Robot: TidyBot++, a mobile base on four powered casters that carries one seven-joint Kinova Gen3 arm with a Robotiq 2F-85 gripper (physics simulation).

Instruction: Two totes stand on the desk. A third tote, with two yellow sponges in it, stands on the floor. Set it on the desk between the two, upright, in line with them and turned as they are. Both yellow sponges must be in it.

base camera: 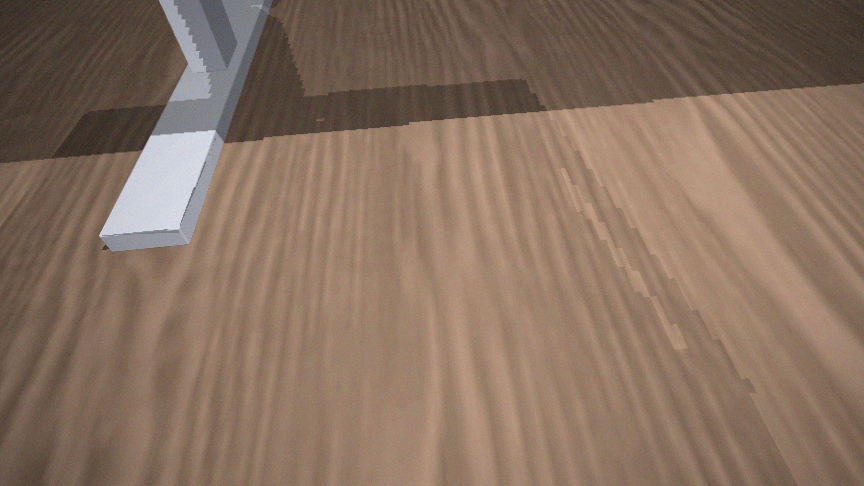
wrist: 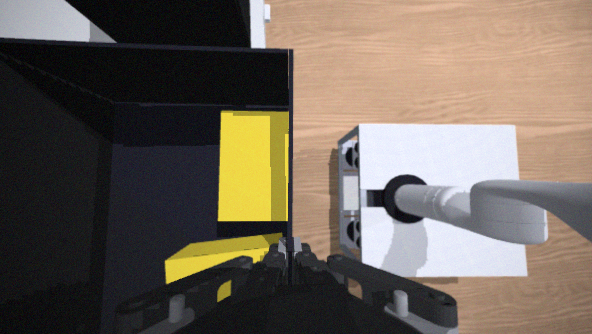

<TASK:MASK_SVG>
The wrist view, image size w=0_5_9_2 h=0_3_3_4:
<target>gripper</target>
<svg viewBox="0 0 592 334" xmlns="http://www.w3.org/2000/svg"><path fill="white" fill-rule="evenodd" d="M113 334L459 334L457 301L449 294L340 254L329 255L327 262L318 260L316 255L311 252L310 245L301 243L300 237L292 237L292 285L288 285L288 237L279 237L279 243L273 243L269 246L269 251L265 254L262 261L253 263L253 258L250 256L238 256L122 302L115 308ZM231 280L231 295L217 302L220 286ZM348 278L360 284L362 299L350 294L348 291Z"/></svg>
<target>black tote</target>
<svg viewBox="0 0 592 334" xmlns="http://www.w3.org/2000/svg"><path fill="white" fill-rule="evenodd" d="M0 38L0 334L113 334L115 308L132 297L166 285L165 260L192 243L282 233L282 237L288 237L288 285L292 285L293 49L289 49L288 75L288 49ZM221 111L289 112L288 221L218 221Z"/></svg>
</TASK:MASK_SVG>
